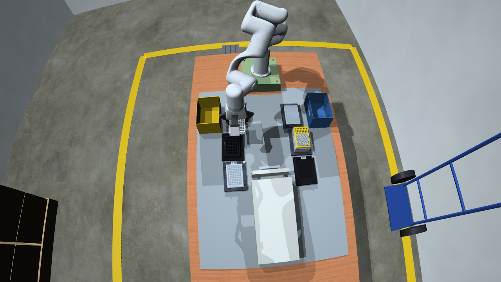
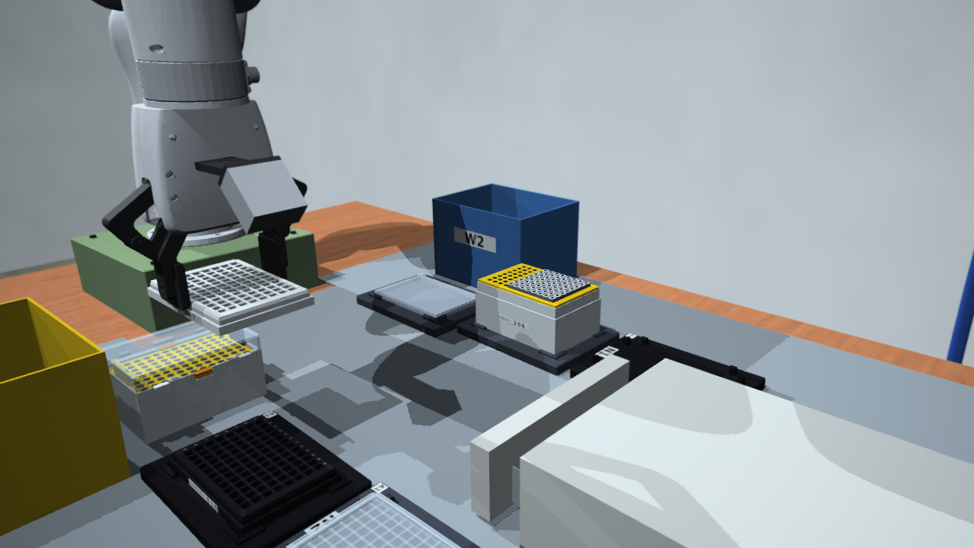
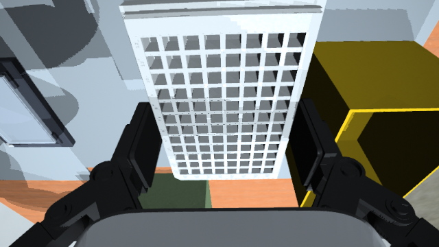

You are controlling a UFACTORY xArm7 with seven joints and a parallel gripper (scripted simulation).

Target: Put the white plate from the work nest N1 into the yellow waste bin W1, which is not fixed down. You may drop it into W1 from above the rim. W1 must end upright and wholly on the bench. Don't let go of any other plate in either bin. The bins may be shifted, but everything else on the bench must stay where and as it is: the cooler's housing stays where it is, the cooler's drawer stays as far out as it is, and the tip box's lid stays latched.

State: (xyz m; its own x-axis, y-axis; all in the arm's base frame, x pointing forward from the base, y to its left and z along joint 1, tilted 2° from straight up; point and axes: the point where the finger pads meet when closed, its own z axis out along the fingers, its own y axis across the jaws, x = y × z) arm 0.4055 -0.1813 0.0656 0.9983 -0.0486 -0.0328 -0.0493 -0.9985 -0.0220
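Right now the yellow bin W1 is 12 cm behind my hand, 16 cm to the right of it and 12 cm below it. The rest, counted from my hand: clear plate (24 cm ahead, 4 cm to the right, 14 cm below); white plate (1 cm below); black plate (7 cm ahead, 4 cm to the right, 14 cm below).
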